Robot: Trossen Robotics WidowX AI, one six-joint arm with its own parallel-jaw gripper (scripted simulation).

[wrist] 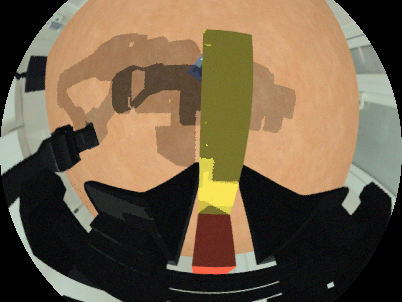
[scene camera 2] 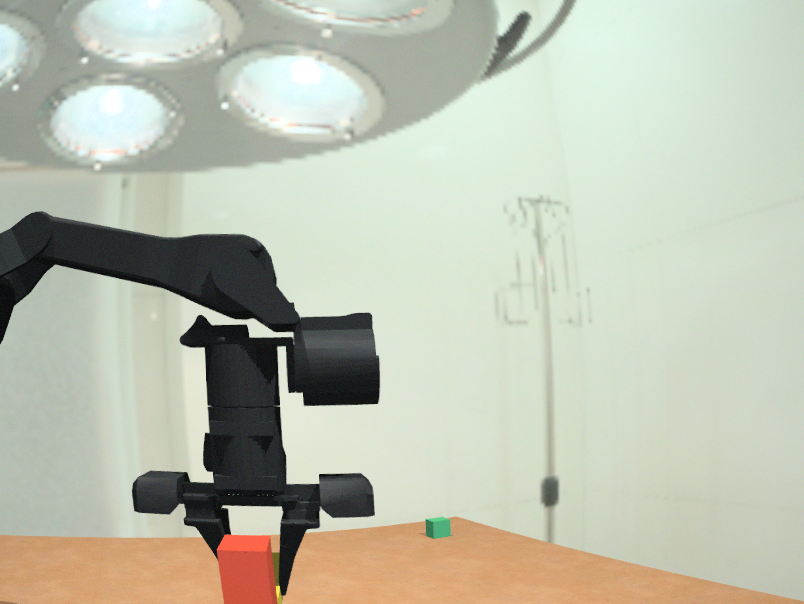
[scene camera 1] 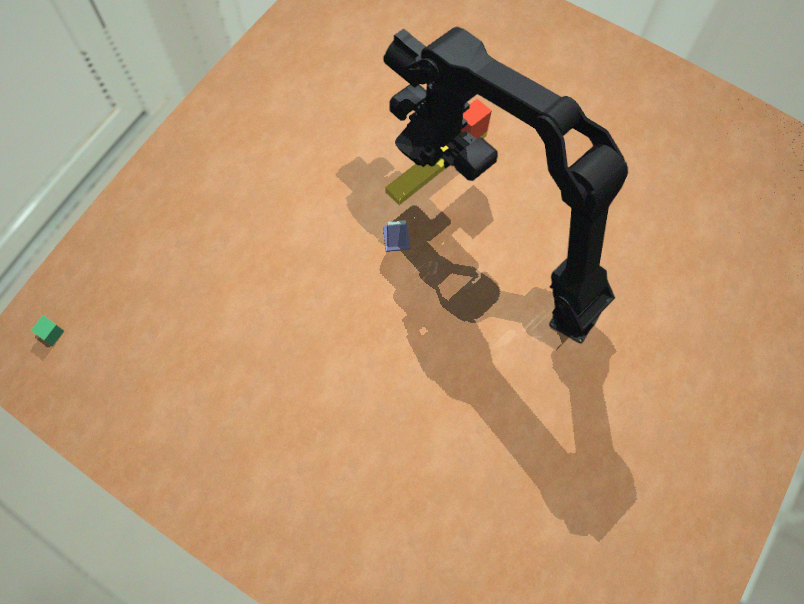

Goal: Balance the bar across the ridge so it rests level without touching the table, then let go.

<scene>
my gripper: holds a yellow bar (wrist: 227, 56)
</scene>
